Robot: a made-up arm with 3 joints. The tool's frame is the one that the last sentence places.
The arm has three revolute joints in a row. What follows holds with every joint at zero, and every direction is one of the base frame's. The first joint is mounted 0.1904 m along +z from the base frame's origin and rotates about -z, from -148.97 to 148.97 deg. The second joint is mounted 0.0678 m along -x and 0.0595 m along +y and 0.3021 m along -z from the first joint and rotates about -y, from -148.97 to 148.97 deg. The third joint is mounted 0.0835 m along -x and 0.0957 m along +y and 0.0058 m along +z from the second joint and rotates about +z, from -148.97 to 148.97 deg. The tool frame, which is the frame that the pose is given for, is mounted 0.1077 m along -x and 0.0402 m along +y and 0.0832 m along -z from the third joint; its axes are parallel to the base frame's.
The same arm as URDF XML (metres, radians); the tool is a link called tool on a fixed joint. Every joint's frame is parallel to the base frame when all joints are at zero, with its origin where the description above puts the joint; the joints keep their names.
<robot name="arm">
<link name="base_link"/>
<link name="link1"/>
<link name="link2"/>
<link name="link3"/>
<link name="tool"/>
<joint name="joint 1" type="revolute"><parent link="base_link"/><child link="link1"/><origin xyz="0.0000 0.0000 0.1904"/><axis xyz="0 0 -1"/><limit lower="-2.6000" upper="2.6000"/></joint>
<joint name="joint 2" type="revolute"><parent link="link1"/><child link="link2"/><origin xyz="-0.0678 0.0595 -0.3021"/><axis xyz="0 -1 0"/><limit lower="-2.6000" upper="2.6000"/></joint>
<joint name="joint 3" type="revolute"><parent link="link2"/><child link="link3"/><origin xyz="-0.0835 0.0957 0.0058"/><axis xyz="0 0 1"/><limit lower="-2.6000" upper="2.6000"/></joint>
<joint name="tool_fixed" type="fixed"><parent link="link3"/><child link="tool"/><origin xyz="-0.1077 0.0402 -0.0832"/></joint>
</robot>

